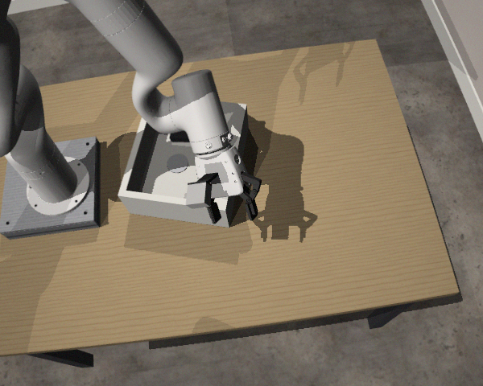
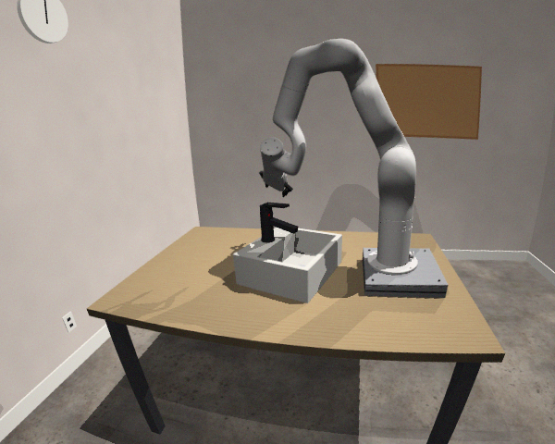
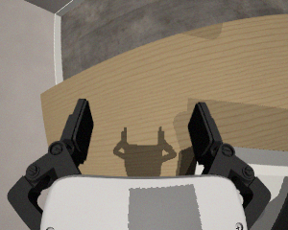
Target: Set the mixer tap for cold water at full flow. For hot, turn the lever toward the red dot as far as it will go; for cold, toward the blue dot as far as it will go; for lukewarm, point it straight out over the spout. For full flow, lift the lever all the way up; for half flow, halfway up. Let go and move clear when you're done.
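My hand is 270 mm to the right of the lever and 70 mm past it. From my hand the other things lie so: white sink basin (280 mm to the left, 230 mm below, 140 mm behind).
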